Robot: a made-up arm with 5 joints.
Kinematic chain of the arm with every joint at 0, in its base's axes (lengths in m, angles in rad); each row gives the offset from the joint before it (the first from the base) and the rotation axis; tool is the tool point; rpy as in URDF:
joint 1: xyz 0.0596 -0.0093 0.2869 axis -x
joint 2: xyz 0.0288 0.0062 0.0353 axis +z
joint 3: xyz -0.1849 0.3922 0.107 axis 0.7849 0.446 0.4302
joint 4: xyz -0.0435 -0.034 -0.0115 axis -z
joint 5: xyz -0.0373 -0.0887 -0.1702 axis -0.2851 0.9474 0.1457
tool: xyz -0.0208 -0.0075 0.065 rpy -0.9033 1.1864 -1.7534
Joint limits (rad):
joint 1: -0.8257..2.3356
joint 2: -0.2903..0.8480
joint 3: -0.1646..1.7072
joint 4: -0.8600..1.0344
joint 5: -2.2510..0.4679
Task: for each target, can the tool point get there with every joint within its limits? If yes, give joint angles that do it. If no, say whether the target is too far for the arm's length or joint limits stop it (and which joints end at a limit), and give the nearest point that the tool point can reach.
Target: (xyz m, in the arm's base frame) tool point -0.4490 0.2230 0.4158
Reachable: yes | joints -0.2314 0.2647 1.3719 0.7798 -1.6564
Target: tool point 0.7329 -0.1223 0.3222
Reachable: no: joint limits stop it (at a limit: joint 1, joint 2, joint 4, joint 5) | nearest point -0.0028 -0.2221 0.0316 | short by 0.797 m
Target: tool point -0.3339 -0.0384 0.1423
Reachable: yes | joints 1.8476 0.4871 0.8392 0.2720 0.2516
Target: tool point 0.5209 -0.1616 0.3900
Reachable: no: joint limits stop it (at a limit: joint 1, joint 2, joint 3, joint 4, joint 5) | nearest point -0.0504 -0.2552 0.1413 | short by 0.630 m
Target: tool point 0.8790 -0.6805 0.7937
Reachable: no: too far | nearest point -0.0477 -0.3211 0.1214 | short by 1.200 m
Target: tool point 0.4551 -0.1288 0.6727
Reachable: no: joint limits stop it (at a limit: joint 1, joint 2, joint 3, joint 4, joint 5) | nearest point -0.0088 0.1702 0.5469 | short by 0.566 m
